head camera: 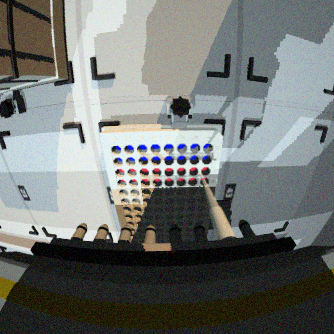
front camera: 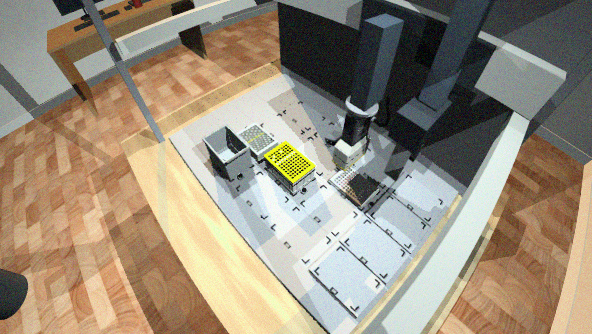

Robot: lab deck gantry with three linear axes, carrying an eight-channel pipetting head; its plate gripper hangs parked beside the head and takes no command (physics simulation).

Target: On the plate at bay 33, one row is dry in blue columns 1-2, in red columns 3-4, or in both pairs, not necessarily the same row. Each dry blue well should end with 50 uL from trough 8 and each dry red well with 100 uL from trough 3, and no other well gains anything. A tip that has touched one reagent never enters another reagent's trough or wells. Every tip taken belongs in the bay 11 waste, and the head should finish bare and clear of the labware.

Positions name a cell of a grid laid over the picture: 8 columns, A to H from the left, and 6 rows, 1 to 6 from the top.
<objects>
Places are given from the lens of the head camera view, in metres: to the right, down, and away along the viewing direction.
pipette tip (head camera: F5): 0.02, 0.02, 0.05
</objects>
